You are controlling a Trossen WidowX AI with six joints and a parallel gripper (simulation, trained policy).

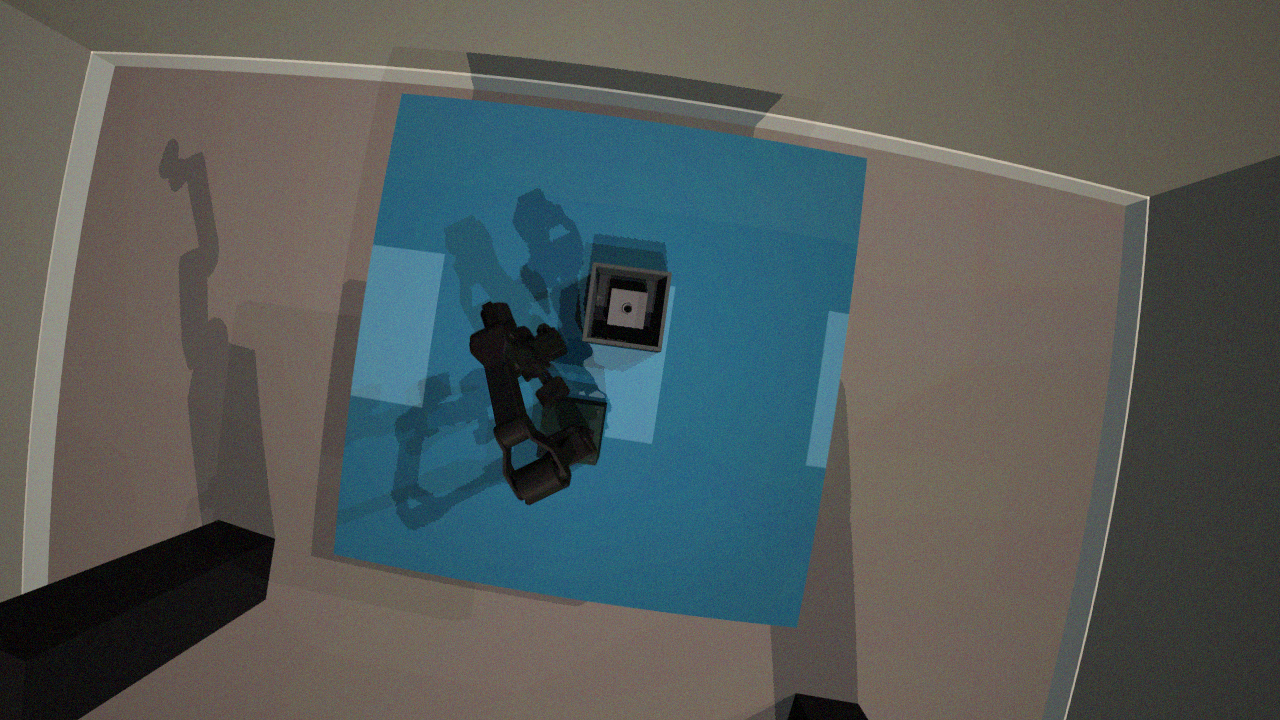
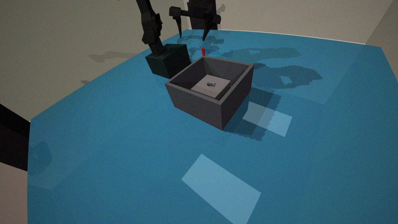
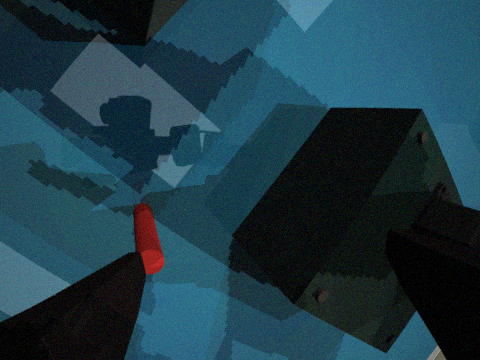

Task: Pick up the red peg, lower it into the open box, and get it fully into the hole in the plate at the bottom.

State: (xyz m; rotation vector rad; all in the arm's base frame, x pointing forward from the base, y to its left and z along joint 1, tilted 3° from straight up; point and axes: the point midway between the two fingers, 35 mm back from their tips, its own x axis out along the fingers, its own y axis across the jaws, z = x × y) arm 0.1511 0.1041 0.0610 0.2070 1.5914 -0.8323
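Right now the red peg is 1 cm ahead of my gripper tip, 4 cm to the left of it and 9 cm below it. From my gripper tip the other things lie so: box: 20 cm ahead, 13 cm to the right, 11 cm below; then grey plate: 20 cm ahead, 13 cm to the right, 9 cm below.
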